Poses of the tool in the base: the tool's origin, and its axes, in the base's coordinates. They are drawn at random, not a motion.
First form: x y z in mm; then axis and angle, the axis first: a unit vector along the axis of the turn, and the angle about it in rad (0 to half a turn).
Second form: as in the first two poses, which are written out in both.
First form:
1: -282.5, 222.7, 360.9, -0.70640, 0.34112, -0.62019, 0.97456
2: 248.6, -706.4, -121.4, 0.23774, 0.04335, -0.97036, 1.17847
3: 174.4, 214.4, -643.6, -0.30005, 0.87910, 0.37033, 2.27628
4: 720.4, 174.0, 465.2, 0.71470, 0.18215, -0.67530, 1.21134
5: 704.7, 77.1, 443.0, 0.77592, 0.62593, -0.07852, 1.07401
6: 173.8, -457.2, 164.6, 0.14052, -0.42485, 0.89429, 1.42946
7: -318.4, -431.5, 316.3, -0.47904, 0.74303, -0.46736, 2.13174
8: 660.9, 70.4, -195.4, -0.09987, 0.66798, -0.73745, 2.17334
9: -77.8, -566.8, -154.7, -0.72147, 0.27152, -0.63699, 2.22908
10: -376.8, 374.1, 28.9, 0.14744, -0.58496, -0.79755, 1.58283
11: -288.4, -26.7, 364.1, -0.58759, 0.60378, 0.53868, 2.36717
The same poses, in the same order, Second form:
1: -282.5, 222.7, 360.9, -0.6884, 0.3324, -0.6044
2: 248.6, -706.4, -121.4, 0.2802, 0.0511, -1.1435
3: 174.4, 214.4, -643.6, -0.6830, 2.0011, 0.8430
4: 720.4, 174.0, 465.2, 0.8657, 0.2206, -0.8180
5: 704.7, 77.1, 443.0, 0.8333, 0.6723, -0.0843
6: 173.8, -457.2, 164.6, 0.2009, -0.6073, 1.2784
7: -318.4, -431.5, 316.3, -1.0212, 1.5839, -0.9963
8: 660.9, 70.4, -195.4, -0.2171, 1.4517, -1.6027
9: -77.8, -566.8, -154.7, -1.6082, 0.6052, -1.4199
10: -376.8, 374.1, 28.9, 0.2334, -0.9259, -1.2624
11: -288.4, -26.7, 364.1, -1.3909, 1.4293, 1.2752
